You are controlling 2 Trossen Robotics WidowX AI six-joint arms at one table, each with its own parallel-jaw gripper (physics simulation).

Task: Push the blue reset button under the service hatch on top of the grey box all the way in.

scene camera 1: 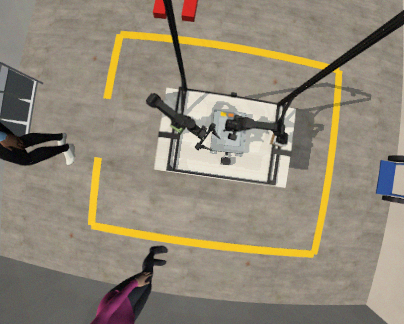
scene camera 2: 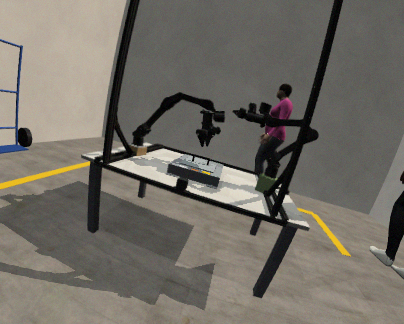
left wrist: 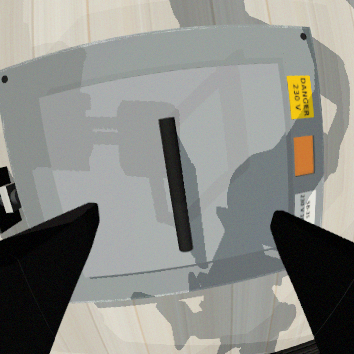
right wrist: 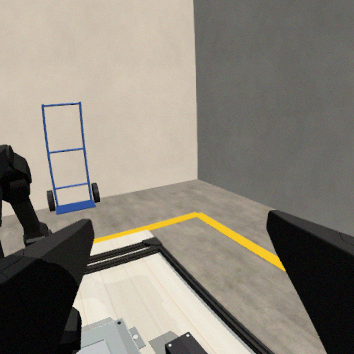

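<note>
The grey box [scene camera 1: 227, 146] [scene camera 2: 182, 171] [left wrist: 185, 45] [right wrist: 107, 332] lies on the table. Its service hatch [left wrist: 110, 240] lies flat on the top, looking shut, with a black bar handle [left wrist: 175, 185]. The blue reset button does not show in any view. My left gripper [scene camera 2: 204, 144] [left wrist: 187, 216] is open and empty, pointing down above the box; in the left wrist view its fingertips lie either side of the handle's lower end. My right gripper [scene camera 1: 215, 143] [scene camera 2: 236, 113] [right wrist: 180, 224] is open and empty, held high and roughly level near the box's side.
Yellow, orange [left wrist: 303, 156] and white labels line one edge of the box. A black block [scene camera 1: 226, 160] [right wrist: 185, 345] stands beside the box. Dark rails and tall posts frame the table [scene camera 1: 162, 162]. A person in pink [scene camera 1: 117, 302] [scene camera 2: 280, 117] and a blue hand truck [right wrist: 75, 207] are away from it.
</note>
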